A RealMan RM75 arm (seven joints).
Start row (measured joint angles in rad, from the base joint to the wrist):
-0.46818 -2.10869 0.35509 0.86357 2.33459 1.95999 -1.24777
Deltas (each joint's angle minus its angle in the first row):
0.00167 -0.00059 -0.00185 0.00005 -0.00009 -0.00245 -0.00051
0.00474 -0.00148 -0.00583 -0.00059 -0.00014 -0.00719 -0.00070
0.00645 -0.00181 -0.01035 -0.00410 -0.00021 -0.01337 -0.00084
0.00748 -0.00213 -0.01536 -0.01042 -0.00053 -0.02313 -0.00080
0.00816 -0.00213 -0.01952 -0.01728 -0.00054 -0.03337 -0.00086
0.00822 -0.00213 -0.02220 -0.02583 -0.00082 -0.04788 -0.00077
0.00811 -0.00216 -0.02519 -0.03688 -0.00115 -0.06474 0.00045
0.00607 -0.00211 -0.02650 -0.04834 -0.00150 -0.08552 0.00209
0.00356 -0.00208 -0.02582 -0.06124 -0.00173 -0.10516 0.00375
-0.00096 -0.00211 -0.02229 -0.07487 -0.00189 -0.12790 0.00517
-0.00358 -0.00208 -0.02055 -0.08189 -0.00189 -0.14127 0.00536
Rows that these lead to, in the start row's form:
-0.46651 -2.10928 0.35324 0.86362 2.33450 1.95754 -1.24828
-0.46344 -2.11017 0.34926 0.86298 2.33445 1.95280 -1.24847
-0.46173 -2.11050 0.34474 0.85947 2.33438 1.94662 -1.24861
-0.46070 -2.11082 0.33973 0.85315 2.33406 1.93686 -1.24857
-0.46002 -2.11082 0.33557 0.84629 2.33405 1.92662 -1.24863
-0.45996 -2.11082 0.33289 0.83774 2.33377 1.91211 -1.24854
-0.46007 -2.11085 0.32990 0.82669 2.33344 1.89525 -1.24732
-0.46211 -2.11080 0.32859 0.81523 2.33309 1.87447 -1.24568
-0.46462 -2.11077 0.32927 0.80233 2.33286 1.85483 -1.24402
-0.46914 -2.11080 0.33280 0.78870 2.33270 1.83209 -1.24260
-0.47176 -2.11077 0.33454 0.78168 2.33270 1.81872 -1.24241

